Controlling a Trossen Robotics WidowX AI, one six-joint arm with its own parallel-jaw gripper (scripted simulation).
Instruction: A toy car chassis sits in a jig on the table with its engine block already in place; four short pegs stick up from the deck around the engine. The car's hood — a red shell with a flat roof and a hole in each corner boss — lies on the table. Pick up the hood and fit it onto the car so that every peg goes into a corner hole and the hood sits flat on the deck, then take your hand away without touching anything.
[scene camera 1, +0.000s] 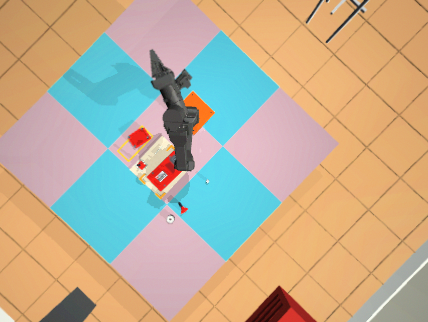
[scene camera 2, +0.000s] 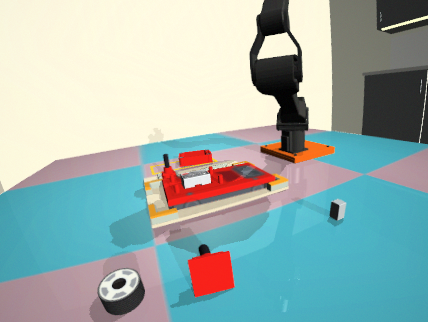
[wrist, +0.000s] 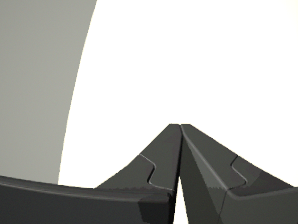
Labels:
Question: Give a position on a black-and-white wheel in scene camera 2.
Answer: At 121, 288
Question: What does my gripper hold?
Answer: Nothing.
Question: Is my gripper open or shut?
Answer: Shut.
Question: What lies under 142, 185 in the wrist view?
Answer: My gripper.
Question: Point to my gripper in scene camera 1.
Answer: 151, 49

